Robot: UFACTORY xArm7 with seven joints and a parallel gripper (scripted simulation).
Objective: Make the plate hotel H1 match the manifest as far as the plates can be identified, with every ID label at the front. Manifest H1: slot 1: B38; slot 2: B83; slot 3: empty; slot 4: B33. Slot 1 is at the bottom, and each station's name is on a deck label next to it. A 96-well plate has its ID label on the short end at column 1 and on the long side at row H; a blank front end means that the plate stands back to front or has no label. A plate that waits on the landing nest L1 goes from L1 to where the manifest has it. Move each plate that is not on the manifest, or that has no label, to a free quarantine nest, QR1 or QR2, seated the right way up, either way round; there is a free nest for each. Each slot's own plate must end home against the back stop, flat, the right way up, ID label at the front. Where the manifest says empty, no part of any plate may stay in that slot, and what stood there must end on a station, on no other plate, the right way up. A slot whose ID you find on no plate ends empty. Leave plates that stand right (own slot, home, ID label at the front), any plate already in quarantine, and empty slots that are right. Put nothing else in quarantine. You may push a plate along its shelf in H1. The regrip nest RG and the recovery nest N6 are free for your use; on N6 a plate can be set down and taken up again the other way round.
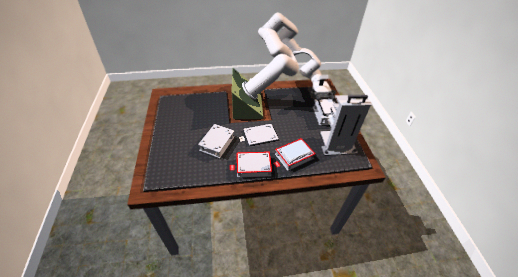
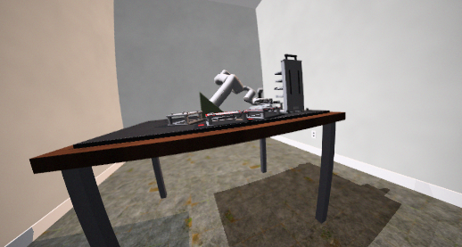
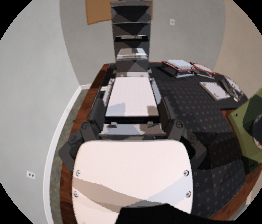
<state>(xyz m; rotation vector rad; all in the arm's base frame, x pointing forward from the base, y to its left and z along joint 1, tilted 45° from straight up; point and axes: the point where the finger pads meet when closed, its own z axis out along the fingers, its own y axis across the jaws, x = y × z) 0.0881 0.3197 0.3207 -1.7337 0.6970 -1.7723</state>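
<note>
The plate is 5 cm ahead of my hand and 2 cm below it. From my hand the other things lie so: H1 deck label (18 cm ahead, 10 cm to the left, 8 cm below); QR1 deck label (41 cm ahead, 34 cm to the right, 8 cm below).
</note>
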